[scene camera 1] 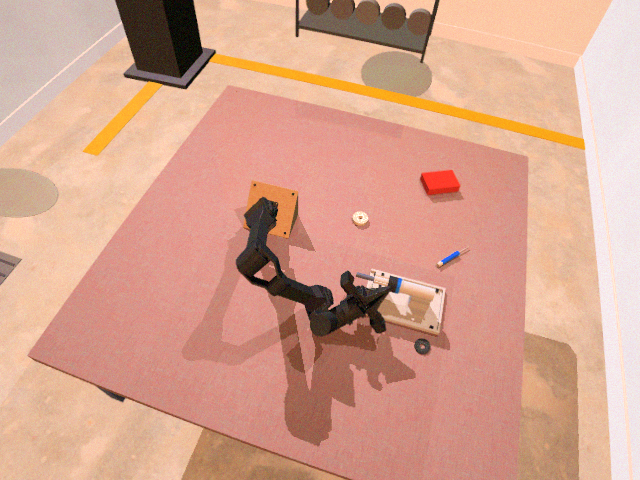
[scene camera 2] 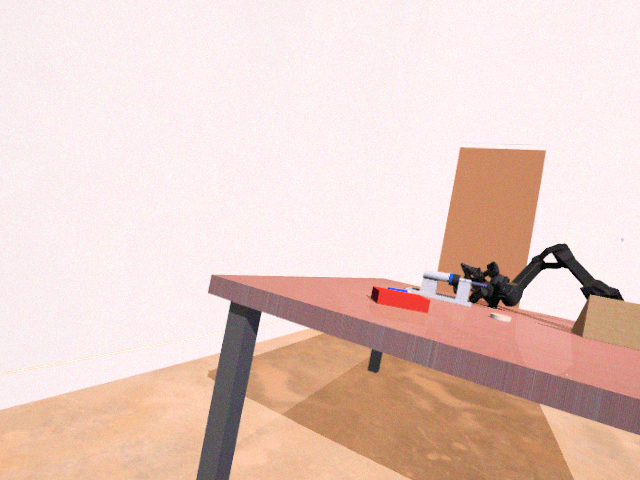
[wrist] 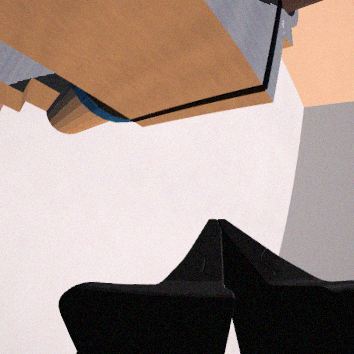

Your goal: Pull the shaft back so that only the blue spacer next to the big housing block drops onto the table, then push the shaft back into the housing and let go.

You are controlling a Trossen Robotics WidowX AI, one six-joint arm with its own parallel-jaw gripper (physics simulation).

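Frame: origin at the arm's base, x left, y ahead, z down, level; metres.
Where they show: gripper, fingertip midpoint: (scene camera 1: 390,287) (scene camera 2: 461,263) (wrist: 215,226); arm's base, link origin: (scene camera 1: 266,210) (scene camera 2: 616,322).
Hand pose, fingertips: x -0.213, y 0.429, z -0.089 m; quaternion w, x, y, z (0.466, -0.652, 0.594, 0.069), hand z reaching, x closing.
Note:
Things, the pixels of their top centre, and the offset from my fingertips. "spot": a spot on its surface instead.
- shaft, surface spot: (scene camera 1: 363,275) (scene camera 2: 480,283) spot: dy -0.078, dx +0.051, dz +0.059 m
- blue spacer, top centre: (scene camera 1: 399,281) (scene camera 2: 452,273) dy +0.024, dx +0.052, dz +0.044 m
- black ring, top centre: (scene camera 1: 422,345) dy +0.130, dx -0.071, dz +0.141 m
- blue screwdriver, top centre: (scene camera 1: 455,253) dy +0.185, dx +0.261, dz +0.128 m
- red block, top centre: (scene camera 2: 400,292) (scene camera 1: 441,179) dy +0.103, dx +0.562, dz +0.115 m
- cream ring, top centre: (scene camera 2: 500,315) (scene camera 1: 360,217) dy -0.137, dx +0.314, dz +0.133 m
The shaft (scene camera 1: 363,275) (scene camera 2: 479,284) sticks out of the near support of the fixture (scene camera 1: 442,311) (scene camera 2: 445,297). The big pale housing (scene camera 1: 419,291) (scene camera 2: 436,276) stands at the other end. The blue spacer (scene camera 1: 397,285) (scene camera 2: 451,277) is against the housing's face, with a dark spacer beside it (scene camera 2: 455,280); both are up on the shaft line. In the wrist view the blue spacer (wrist: 96,108) shows partly behind the large tan block. My gripper (scene camera 1: 390,287) (scene camera 2: 463,265) (wrist: 215,226) is shut and empty, its tips meeting close by the spacers; exact contact is unclear.
A black ring (scene camera 1: 422,346) lies beside the fixture. A blue screwdriver (scene camera 1: 448,258), a red block (scene camera 1: 440,182) (scene camera 2: 400,299) and a cream ring (scene camera 1: 360,218) (scene camera 2: 500,317) lie on the table. An orange-brown wedge (scene camera 1: 286,211) (scene camera 2: 612,320) stands by the arm's base.

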